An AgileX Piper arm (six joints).
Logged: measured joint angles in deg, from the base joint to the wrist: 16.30 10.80 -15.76 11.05 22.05 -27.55; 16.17 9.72 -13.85 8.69 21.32 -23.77; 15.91 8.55 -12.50 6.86 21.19 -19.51; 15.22 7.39 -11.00 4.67 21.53 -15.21; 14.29 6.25 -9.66 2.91 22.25 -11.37; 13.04 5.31 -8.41 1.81 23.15 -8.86; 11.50 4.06 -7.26 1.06 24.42 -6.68; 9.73 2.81 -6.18 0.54 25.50 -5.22; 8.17 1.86 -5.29 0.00 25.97 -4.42; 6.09 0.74 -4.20 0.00 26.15 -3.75; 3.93 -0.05 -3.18 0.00 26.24 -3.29; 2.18 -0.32 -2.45 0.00 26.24 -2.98; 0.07 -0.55 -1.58 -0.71 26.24 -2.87; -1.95 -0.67 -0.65 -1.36 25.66 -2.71; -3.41 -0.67 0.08 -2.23 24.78 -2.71; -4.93 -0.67 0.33 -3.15 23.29 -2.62
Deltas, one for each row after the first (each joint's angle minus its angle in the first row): -0.13 -1.08 1.91 -2.36 -0.73 3.78; -0.39 -2.25 3.26 -4.19 -0.86 8.04; -1.08 -3.41 4.76 -6.38 -0.52 12.34; -2.01 -4.55 6.10 -8.14 0.20 16.18; -3.26 -5.49 7.35 -9.24 1.10 18.69; -4.80 -6.74 8.50 -9.99 2.37 20.87; -6.57 -7.99 9.58 -10.51 3.45 22.33; -8.13 -8.94 10.47 -11.05 3.92 23.13; -10.21 -10.06 11.56 -11.05 4.10 23.80; -12.37 -10.85 12.58 -11.05 4.19 24.26; -14.12 -11.12 13.31 -11.05 4.19 24.57; -16.23 -11.35 14.18 -11.76 4.19 24.68; -18.25 -11.47 15.11 -12.41 3.61 24.84; -19.71 -11.47 15.84 -13.28 2.73 24.84; -21.23 -11.47 16.09 -14.20 1.24 24.93
